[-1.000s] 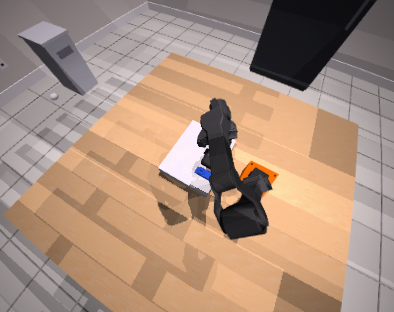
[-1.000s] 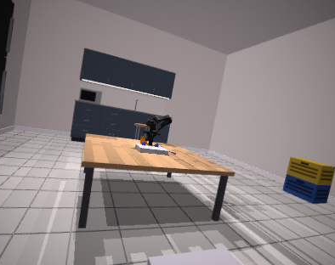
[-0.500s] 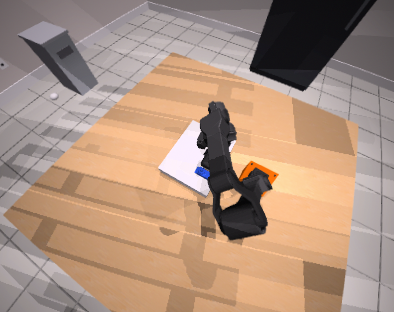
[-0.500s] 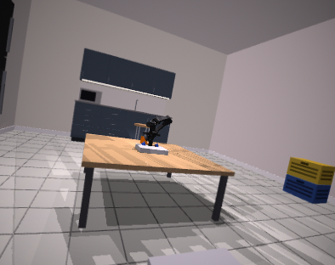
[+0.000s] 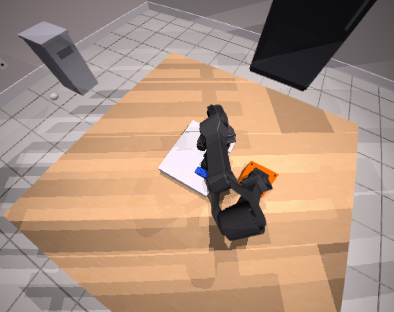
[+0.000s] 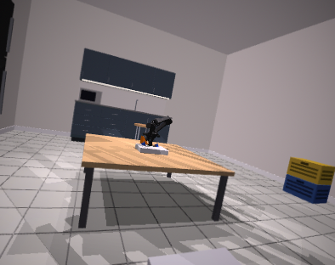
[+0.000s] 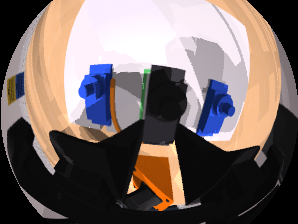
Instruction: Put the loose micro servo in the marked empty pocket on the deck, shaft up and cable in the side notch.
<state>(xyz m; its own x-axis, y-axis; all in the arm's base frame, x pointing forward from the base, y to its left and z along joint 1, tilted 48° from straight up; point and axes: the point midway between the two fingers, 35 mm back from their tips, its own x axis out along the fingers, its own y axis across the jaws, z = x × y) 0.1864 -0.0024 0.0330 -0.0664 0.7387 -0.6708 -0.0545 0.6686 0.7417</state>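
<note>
My gripper tip is now 12 cm short of the white deck, 6 cm above it and 1 cm to the right of it.
</note>
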